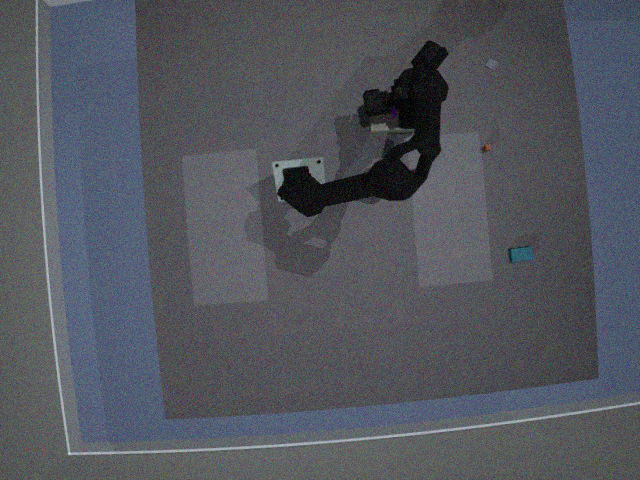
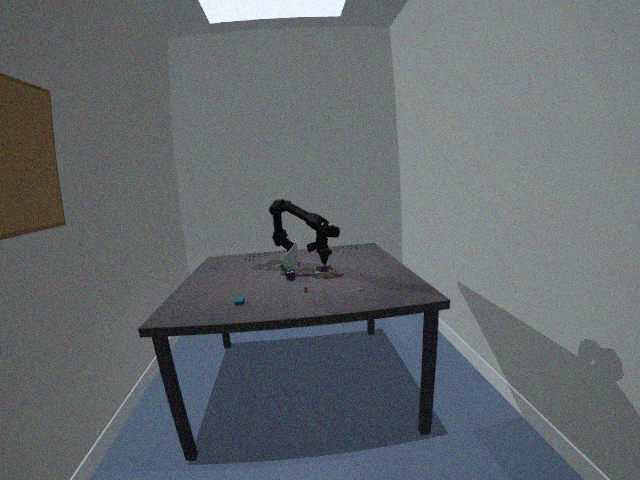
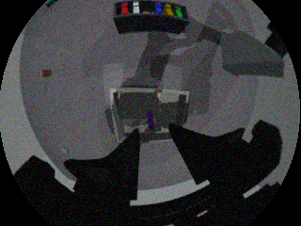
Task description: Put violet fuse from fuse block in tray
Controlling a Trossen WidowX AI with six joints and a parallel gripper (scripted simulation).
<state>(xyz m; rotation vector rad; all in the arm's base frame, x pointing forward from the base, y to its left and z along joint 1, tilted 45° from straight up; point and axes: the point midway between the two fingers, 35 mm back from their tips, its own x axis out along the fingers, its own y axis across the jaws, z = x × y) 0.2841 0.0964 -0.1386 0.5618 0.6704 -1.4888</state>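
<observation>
Now: the violet fuse 3 cm below my gripper tip. From my gripper tip the other things lie so: orange piece: 26 cm ahead, 13 cm to the right, 5 cm below; then white tray: 5 cm below; then teal block: 32 cm ahead, 44 cm to the right, 5 cm below.
</observation>
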